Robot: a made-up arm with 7 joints. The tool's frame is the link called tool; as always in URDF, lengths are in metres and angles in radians. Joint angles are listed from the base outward.
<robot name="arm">
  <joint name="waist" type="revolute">
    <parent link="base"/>
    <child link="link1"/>
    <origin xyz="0 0 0"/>
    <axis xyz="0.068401 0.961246 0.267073"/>
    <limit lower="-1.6" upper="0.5"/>
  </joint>
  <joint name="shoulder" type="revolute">
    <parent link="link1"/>
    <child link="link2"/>
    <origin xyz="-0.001 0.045 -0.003"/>
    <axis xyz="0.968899 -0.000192 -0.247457"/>
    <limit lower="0" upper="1.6"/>
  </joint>
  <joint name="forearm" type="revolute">
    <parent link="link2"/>
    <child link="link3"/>
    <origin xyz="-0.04 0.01 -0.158"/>
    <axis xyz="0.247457 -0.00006 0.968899"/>
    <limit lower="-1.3" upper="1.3"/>
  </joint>
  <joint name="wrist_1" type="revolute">
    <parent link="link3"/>
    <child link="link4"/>
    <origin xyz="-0.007 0 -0.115"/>
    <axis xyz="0.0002 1 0.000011"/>
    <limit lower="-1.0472" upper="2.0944"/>
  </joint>
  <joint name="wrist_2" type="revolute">
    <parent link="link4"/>
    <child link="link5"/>
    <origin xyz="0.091 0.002 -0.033"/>
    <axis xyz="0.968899 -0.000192 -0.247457"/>
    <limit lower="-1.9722" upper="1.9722"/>
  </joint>
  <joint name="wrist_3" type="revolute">
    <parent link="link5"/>
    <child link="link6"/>
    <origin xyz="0.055 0 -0.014"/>
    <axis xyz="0.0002 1 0.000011"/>
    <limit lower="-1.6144" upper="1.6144"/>
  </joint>
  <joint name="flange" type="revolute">
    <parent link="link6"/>
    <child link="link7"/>
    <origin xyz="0.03 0 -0.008"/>
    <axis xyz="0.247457 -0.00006 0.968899"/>
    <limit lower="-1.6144" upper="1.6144"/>
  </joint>
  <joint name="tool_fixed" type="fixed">
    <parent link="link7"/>
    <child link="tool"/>
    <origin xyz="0 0 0" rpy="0 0.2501 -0.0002"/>
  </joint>
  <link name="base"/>
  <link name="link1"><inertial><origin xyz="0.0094 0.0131 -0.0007"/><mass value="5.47"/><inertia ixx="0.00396" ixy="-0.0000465" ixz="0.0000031" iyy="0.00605" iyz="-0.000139" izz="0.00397"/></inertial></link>
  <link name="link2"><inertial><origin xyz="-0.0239 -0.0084 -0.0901"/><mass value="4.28"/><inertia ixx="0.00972" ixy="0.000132" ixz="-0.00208" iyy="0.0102" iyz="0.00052" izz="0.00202"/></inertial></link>
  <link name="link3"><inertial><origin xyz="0.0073 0.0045 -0.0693"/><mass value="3.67"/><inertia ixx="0.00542" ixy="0" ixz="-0.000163" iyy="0.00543" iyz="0" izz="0.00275"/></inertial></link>
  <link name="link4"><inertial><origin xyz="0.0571 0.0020 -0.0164"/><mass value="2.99"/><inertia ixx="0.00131" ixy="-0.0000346" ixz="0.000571" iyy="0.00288" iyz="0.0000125" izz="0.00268"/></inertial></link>
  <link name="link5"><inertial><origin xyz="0.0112 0.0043 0.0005"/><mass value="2.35"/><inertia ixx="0.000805" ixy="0" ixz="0.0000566" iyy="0.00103" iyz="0" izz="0.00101"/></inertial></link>
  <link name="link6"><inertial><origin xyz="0.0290 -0.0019 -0.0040"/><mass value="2.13"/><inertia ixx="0.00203" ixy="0" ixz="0" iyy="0.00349" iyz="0" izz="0.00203"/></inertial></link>
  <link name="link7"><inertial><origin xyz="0.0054 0.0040 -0.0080"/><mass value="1.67"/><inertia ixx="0.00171" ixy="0" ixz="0.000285" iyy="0.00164" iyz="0" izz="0.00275"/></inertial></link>
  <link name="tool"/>
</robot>
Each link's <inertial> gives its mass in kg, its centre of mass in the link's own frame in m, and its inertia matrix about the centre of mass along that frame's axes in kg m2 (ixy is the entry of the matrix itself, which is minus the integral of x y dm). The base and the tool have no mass. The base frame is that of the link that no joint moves.
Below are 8 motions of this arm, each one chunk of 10 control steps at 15 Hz.
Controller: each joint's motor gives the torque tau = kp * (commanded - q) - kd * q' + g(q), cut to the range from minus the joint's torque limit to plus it. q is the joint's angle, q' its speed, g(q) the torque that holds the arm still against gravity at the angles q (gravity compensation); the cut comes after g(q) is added. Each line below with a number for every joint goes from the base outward.
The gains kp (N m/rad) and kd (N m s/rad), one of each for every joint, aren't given. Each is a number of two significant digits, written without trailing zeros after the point. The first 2 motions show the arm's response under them.
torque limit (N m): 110 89 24 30 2.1 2.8 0.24
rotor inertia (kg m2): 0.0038 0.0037 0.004 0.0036 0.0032 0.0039 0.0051
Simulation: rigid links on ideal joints. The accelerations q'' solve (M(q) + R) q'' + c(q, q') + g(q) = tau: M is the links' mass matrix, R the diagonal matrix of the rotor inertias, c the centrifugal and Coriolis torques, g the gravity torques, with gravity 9.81 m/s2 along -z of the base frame. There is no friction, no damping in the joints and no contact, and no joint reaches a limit. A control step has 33 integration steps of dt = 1/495 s. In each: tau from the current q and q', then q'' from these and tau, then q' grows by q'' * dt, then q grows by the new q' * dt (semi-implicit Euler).
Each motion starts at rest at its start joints. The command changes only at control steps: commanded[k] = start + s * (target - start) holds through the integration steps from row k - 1 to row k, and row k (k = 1, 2, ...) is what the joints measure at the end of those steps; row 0 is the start. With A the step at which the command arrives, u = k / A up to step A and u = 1 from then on. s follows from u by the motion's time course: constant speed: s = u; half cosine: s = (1 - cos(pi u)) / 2; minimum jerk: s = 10 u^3 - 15 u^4 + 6 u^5; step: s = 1 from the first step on.
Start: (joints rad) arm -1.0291 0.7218 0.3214 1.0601 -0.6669 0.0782 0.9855
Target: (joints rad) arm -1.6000 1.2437 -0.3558 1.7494 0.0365 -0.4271 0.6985
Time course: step
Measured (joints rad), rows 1 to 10:
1: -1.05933 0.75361 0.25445 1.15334 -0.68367 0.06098 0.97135
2: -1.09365 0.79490 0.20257 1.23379 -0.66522 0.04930 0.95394
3: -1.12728 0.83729 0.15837 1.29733 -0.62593 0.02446 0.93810
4: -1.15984 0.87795 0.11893 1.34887 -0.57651 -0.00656 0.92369
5: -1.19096 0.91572 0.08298 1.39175 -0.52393 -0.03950 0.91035
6: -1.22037 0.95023 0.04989 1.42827 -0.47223 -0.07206 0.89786
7: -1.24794 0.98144 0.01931 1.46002 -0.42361 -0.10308 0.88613
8: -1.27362 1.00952 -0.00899 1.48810 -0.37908 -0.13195 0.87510
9: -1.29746 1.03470 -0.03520 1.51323 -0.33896 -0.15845 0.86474
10: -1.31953 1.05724 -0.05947 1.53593 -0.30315 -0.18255 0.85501
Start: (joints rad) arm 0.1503 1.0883 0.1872 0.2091 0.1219 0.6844 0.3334
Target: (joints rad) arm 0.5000 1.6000 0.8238 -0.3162 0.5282 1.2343 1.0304
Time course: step
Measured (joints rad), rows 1 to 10:
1: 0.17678 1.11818 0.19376 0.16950 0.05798 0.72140 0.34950
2: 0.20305 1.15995 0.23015 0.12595 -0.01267 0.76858 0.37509
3: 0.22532 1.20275 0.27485 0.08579 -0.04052 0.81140 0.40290
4: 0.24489 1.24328 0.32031 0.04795 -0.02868 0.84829 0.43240
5: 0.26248 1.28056 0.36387 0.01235 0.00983 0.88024 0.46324
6: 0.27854 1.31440 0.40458 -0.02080 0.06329 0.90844 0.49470
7: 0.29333 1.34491 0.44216 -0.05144 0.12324 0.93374 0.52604
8: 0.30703 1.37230 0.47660 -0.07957 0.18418 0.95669 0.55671
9: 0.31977 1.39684 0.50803 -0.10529 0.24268 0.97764 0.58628
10: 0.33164 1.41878 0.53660 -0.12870 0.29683 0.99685 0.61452
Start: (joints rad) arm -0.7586 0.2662 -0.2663 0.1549 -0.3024 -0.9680 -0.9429
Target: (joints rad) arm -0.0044 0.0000 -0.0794 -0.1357 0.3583 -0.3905 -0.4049
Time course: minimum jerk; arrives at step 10
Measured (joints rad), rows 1 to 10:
1: -0.75835 0.26603 -0.26602 0.15456 -0.30228 -0.96752 -0.94278
2: -0.75650 0.26483 -0.26426 0.15227 -0.30151 -0.96446 -0.94180
3: -0.75076 0.26139 -0.25984 0.14594 -0.29926 -0.95653 -0.93841
4: -0.73879 0.25459 -0.25230 0.13422 -0.29415 -0.94222 -0.93087
5: -0.71899 0.24383 -0.24200 0.11706 -0.28437 -0.92112 -0.91801
6: -0.69102 0.22926 -0.22996 0.09577 -0.26809 -0.89396 -0.89965
7: -0.65600 0.21175 -0.21749 0.07259 -0.24426 -0.86248 -0.87670
8: -0.61626 0.19273 -0.20588 0.05003 -0.21307 -0.82904 -0.85089
9: -0.57479 0.17381 -0.19598 0.03013 -0.17606 -0.79599 -0.82431
10: -0.53423 0.15617 -0.18788 0.01372 -0.13550 -0.76478 -0.79872

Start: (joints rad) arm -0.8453 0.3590 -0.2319 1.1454 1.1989 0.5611 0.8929
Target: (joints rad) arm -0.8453 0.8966 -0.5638 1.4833 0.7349 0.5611 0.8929
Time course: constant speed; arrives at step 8
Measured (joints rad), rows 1 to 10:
1: -0.84560 0.36253 -0.23771 1.14698 1.19646 0.55643 0.89329
2: -0.84618 0.37145 -0.24706 1.15146 1.19284 0.54900 0.89421
3: -0.84691 0.38604 -0.25896 1.15935 1.18757 0.54121 0.89545
4: -0.84768 0.40603 -0.27294 1.17077 1.17980 0.53396 0.89679
5: -0.84839 0.43098 -0.28876 1.18562 1.16877 0.52752 0.89808
6: -0.84900 0.46041 -0.30625 1.20369 1.15397 0.52190 0.89919
7: -0.84947 0.49385 -0.32530 1.22474 1.13515 0.51701 0.90004
8: -0.84978 0.53089 -0.34581 1.24846 1.11227 0.51275 0.90057
9: -0.84979 0.56777 -0.36231 1.27386 1.08772 0.51428 0.90048
10: -0.84945 0.60228 -0.37676 1.29891 1.06045 0.51962 0.89957

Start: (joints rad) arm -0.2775 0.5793 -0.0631 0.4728 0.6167 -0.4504 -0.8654
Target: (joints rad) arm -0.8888 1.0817 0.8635 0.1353 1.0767 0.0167 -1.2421
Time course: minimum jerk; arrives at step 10
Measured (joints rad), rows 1 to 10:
1: -0.27765 0.57949 -0.06296 0.47281 0.61733 -0.45037 -0.86560
2: -0.27877 0.58091 -0.06169 0.47276 0.62197 -0.44999 -0.86708
3: -0.28243 0.58548 -0.05689 0.47198 0.63635 -0.44806 -0.87169
4: -0.29048 0.59533 -0.04541 0.46931 0.66522 -0.44294 -0.88112
5: -0.30443 0.61198 -0.02444 0.46354 0.70960 -0.43319 -0.89605
6: -0.32502 0.63582 0.00744 0.45384 0.76614 -0.41785 -0.91592
7: -0.35188 0.66594 0.04979 0.43987 0.82811 -0.39651 -0.93898
8: -0.38356 0.70029 0.10030 0.42168 0.88746 -0.36955 -0.96271
9: -0.41781 0.73626 0.15533 0.39974 0.93715 -0.33835 -0.98454
10: -0.45229 0.77142 0.21099 0.37509 0.97331 -0.30540 -1.00270

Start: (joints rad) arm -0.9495 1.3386 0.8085 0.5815 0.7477 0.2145 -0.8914
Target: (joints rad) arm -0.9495 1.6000 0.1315 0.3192 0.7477 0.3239 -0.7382
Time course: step
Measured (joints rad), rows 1 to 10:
1: -0.94553 1.35692 0.76006 0.58362 0.73091 0.24814 -0.88607
2: -0.94471 1.37848 0.71047 0.56750 0.71662 0.26499 -0.88361
3: -0.94494 1.40017 0.66550 0.54346 0.70956 0.27206 -0.87866
4: -0.94565 1.42086 0.62472 0.51747 0.70936 0.27504 -0.87148
5: -0.94651 1.43995 0.58750 0.49232 0.71398 0.27640 -0.86313
6: -0.94736 1.45724 0.55331 0.46926 0.72124 0.27725 -0.85445
7: -0.94812 1.47273 0.52175 0.44872 0.72945 0.27807 -0.84595
8: -0.94877 1.48654 0.49254 0.43073 0.73751 0.27903 -0.83789
9: -0.94930 1.49880 0.46546 0.41512 0.74480 0.28018 -0.83040
10: -0.94972 1.50968 0.44033 0.40164 0.75101 0.28151 -0.82351

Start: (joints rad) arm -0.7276 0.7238 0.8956 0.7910 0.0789 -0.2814 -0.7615
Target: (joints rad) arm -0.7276 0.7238 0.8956 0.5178 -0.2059 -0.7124 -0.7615
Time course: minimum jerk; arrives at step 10
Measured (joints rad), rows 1 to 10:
1: -0.72758 0.72378 0.89560 0.79087 0.07884 -0.28151 -0.76151
2: -0.72748 0.72367 0.89560 0.78992 0.07837 -0.28234 -0.76155
3: -0.72723 0.72338 0.89560 0.78702 0.07675 -0.28515 -0.76166
4: -0.72681 0.72290 0.89559 0.78100 0.07303 -0.29141 -0.76189
5: -0.72629 0.72230 0.89556 0.77106 0.06639 -0.30226 -0.76222
6: -0.72577 0.72170 0.89550 0.75702 0.05640 -0.31814 -0.76260
7: -0.72536 0.72123 0.89542 0.73947 0.04319 -0.33864 -0.76299
8: -0.72516 0.72100 0.89533 0.71958 0.02744 -0.36256 -0.76329
9: -0.72521 0.72107 0.89524 0.69891 0.01022 -0.38818 -0.76347
10: -0.72548 0.72140 0.89518 0.67884 -0.00729 -0.41382 -0.76349

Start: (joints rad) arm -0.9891 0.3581 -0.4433 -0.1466 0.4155 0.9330 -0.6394
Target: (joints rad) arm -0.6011 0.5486 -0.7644 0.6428 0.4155 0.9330 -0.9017
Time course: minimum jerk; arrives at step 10
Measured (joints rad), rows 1 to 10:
1: -0.98902 0.35822 -0.44348 -0.14631 0.41582 0.93263 -0.63945
2: -0.98838 0.35905 -0.44474 -0.14411 0.41804 0.93032 -0.63983
3: -0.98618 0.36145 -0.44826 -0.13685 0.42442 0.92465 -0.64100
4: -0.98127 0.36621 -0.45505 -0.12094 0.43650 0.91552 -0.64339
5: -0.97276 0.37372 -0.46558 -0.09365 0.45413 0.90415 -0.64732
6: -0.96033 0.38384 -0.47968 -0.05408 0.47526 0.89254 -0.65294
7: -0.94431 0.39594 -0.49654 -0.00358 0.49622 0.88282 -0.66025
8: -0.92558 0.40907 -0.51494 0.05449 0.51269 0.87670 -0.66909
9: -0.90532 0.42223 -0.53352 0.11557 0.52094 0.87506 -0.67921
10: -0.88470 0.43467 -0.55127 0.17532 0.51933 0.87750 -0.69028

